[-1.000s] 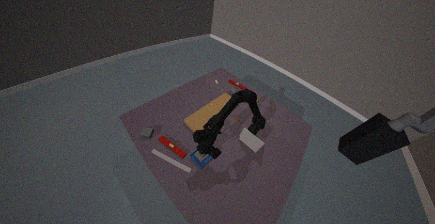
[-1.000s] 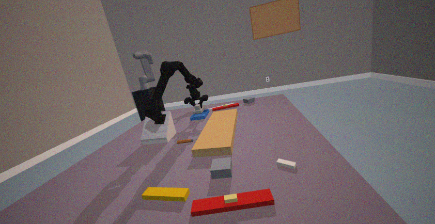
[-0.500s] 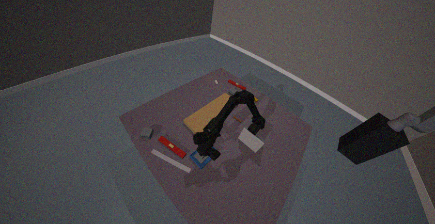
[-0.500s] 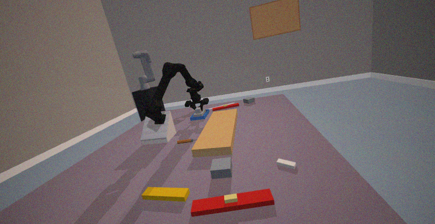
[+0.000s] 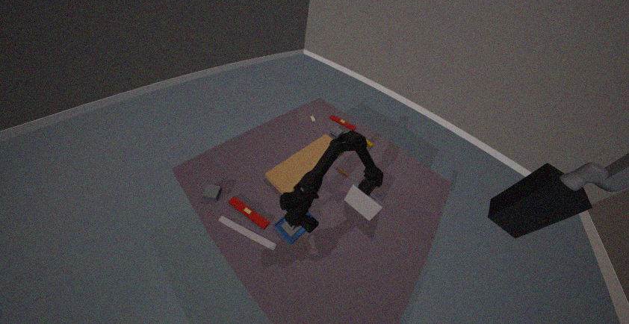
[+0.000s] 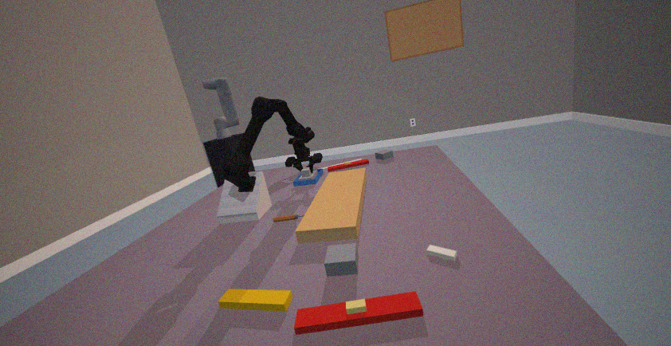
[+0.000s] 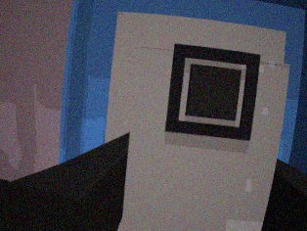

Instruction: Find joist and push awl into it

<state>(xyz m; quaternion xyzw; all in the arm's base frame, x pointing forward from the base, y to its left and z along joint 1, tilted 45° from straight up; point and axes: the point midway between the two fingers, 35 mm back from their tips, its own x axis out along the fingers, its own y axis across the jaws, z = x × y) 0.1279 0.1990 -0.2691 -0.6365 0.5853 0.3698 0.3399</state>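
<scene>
Now: gripper tip 1 cm to the right of the stud finder and 2 cm below it. Also, from my gripper tip: white ruler: 11 cm ahead, 19 cm to the left, 3 cm below; awl: 9 cm ahead, 43 cm to the right, 2 cm below; blue tray: 1 cm to the right, 2 cm below.
</scene>
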